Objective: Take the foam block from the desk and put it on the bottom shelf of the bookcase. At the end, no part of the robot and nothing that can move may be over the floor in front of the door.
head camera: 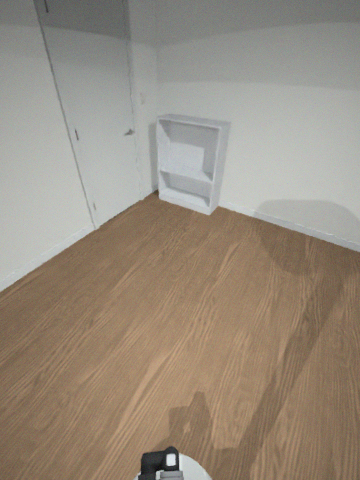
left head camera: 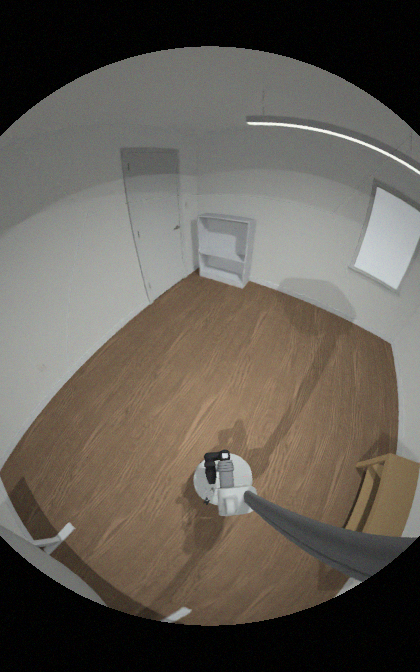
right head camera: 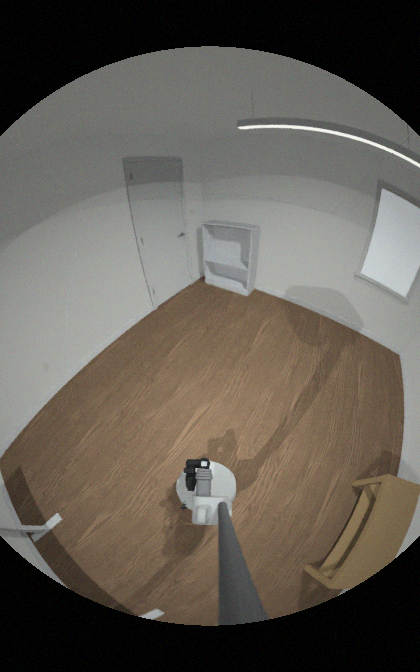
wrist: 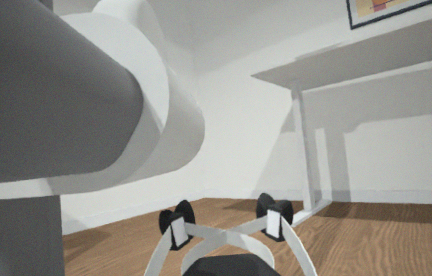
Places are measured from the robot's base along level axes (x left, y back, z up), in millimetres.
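Where they show: gripper, fingertip midpoint: (wrist: 225,212).
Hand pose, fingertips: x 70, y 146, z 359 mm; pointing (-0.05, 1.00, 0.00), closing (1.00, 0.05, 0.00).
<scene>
After its pixels a point has its place.
The foam block does not show in these views. The white bookcase (head camera: 220,167) {x -620, y -2570, z 565 mm} (left head camera: 249,255) (right head camera: 254,260) stands in the far corner beside the door (head camera: 95,110) {x 671, y -2419, z 1160 mm} (left head camera: 157,225) (right head camera: 160,225), which is shut. Its bottom shelf (head camera: 185,196) {x -240, y -2765, z 73 mm} holds no visible object. In the wrist view the desk (wrist: 360,57) {x 838, y 1363, z 898 mm} is seen from below at the upper right, its top surface hidden. My gripper (wrist: 225,212) {x 70, y 146, z 359 mm} is open, with nothing between its fingertips, over the robot's base and away from both desk and bookcase.
A low wooden table (left head camera: 395,495) (right head camera: 375,530) stands at the right in the side head views. White desk feet (left head camera: 65,532) (right head camera: 47,526) show at the lower left. The robot's round base (left head camera: 245,475) (right head camera: 227,482) stands on the wooden floor, some distance from the door and bookcase.
</scene>
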